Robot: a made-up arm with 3 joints. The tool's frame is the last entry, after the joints. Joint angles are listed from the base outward. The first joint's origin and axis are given. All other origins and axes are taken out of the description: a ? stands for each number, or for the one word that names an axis. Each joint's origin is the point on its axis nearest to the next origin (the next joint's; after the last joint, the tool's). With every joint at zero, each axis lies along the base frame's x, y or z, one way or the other. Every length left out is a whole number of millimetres.
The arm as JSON. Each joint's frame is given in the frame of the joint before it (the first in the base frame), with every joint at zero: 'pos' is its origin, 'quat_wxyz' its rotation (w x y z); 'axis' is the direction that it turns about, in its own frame. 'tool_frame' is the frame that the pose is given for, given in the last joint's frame.
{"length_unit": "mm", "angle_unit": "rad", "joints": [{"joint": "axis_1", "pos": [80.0, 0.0, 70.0], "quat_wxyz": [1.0, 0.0, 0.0, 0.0], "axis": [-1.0, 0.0, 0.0]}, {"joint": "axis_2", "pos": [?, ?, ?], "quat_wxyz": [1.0, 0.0, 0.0, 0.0], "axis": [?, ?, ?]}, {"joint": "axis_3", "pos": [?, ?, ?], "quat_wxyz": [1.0, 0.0, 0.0, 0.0], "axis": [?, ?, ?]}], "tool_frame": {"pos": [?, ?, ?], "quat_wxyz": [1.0, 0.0, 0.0, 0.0]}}
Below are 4 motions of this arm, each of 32 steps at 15 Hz.
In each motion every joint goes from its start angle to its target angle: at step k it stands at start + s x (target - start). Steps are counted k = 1, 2, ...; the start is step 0. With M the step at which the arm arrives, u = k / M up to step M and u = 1 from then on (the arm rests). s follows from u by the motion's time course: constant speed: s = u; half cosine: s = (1 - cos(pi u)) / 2; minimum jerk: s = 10 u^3 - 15 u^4 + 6 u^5.
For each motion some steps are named. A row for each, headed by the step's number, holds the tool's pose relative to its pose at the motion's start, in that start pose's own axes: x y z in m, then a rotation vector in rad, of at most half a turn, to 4 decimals.
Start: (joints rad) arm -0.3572 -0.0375 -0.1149
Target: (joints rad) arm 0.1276 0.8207 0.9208
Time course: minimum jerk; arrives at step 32
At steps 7, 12, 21, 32:
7: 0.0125 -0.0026 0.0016 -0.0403 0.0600 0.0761
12: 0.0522 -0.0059 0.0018 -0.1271 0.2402 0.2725
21: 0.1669 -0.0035 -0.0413 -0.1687 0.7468 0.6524
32: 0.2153 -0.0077 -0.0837 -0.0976 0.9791 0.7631

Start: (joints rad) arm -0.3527 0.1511 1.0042
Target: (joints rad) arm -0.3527 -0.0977 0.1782
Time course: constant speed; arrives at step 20
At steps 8, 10, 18, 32:
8: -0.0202 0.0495 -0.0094 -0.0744 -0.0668 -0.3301
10: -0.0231 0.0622 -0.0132 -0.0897 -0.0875 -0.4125
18: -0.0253 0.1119 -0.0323 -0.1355 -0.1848 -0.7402
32: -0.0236 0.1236 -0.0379 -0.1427 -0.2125 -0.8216

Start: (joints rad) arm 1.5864 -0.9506 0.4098
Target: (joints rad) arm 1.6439 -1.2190 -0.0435
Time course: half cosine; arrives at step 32
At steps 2, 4, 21, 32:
2: -0.0006 0.0006 -0.0004 -0.0013 -0.0022 -0.0039
4: -0.0025 0.0025 -0.0014 -0.0052 -0.0089 -0.0155
21: -0.0421 0.0479 -0.0359 -0.0682 -0.1872 -0.2957
32: -0.0533 0.0642 -0.0522 -0.0759 -0.2606 -0.3995

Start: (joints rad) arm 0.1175 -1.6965 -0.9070
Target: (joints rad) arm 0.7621 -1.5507 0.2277
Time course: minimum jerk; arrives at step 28
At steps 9, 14, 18, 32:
9: 0.0154 -0.0616 0.0089 -0.0105 0.0296 0.3418
14: 0.0652 -0.1381 0.0204 -0.0194 0.0777 0.8881
18: 0.1185 -0.1751 0.0264 -0.0205 0.1190 1.3390
32: 0.1694 -0.1878 0.0288 -0.0166 0.1621 1.7767

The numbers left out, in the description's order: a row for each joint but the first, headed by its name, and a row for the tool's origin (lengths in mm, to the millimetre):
axis_2: xyz 0.0 270.0 0.0, axis 0.0 1.0 0.0
axis_3: xyz -40.0 0.0 130.0, axis 0.0 0.0 1.0
tool: xyz -110.0 -60.0 0.0

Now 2 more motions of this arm.
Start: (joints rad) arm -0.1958 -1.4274 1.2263
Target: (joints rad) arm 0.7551 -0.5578 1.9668
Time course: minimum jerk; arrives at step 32
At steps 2, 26, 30, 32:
2: 0.0001 -0.0001 0.0000 0.0017 0.0009 0.0037
26: 0.0589 0.0691 -0.1111 0.8269 0.5195 1.4393
30: 0.0565 0.0788 -0.1206 0.8758 0.5528 1.4943
32: 0.0564 0.0792 -0.1210 0.8782 0.5544 1.4969

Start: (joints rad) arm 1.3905 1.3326 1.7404
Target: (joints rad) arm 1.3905 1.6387 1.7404
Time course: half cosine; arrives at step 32
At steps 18, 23, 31, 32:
18: -0.0039 -0.0227 -0.0090 0.1803 -0.0309 0.0000
23: -0.0052 -0.0306 -0.0134 0.2466 -0.0422 0.0000
31: -0.0063 -0.0368 -0.0174 0.3010 -0.0515 0.0000
32: -0.0063 -0.0369 -0.0174 0.3017 -0.0517 0.0000

